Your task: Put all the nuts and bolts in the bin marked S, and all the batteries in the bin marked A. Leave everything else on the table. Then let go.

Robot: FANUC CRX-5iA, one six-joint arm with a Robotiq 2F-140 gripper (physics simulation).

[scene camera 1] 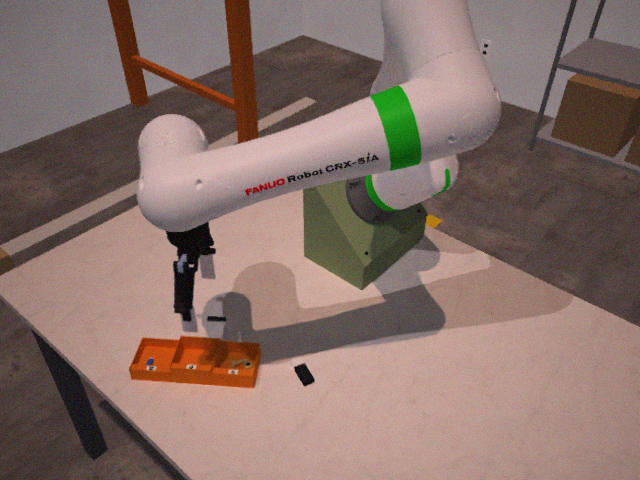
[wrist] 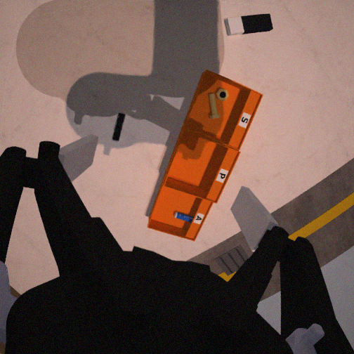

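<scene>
My gripper is open and empty above the table, its fingers wide apart over the bins in the wrist view. A tan bolt and a nut lie close together in the orange bin marked S. A blue battery lies in the bin marked A. A slim black bar lies on the table behind the bins; its kind is unclear.
The bin marked P sits between the other two, partly shadowed. A black and white block lies on the table beyond the S end. The green robot base stands farther back.
</scene>
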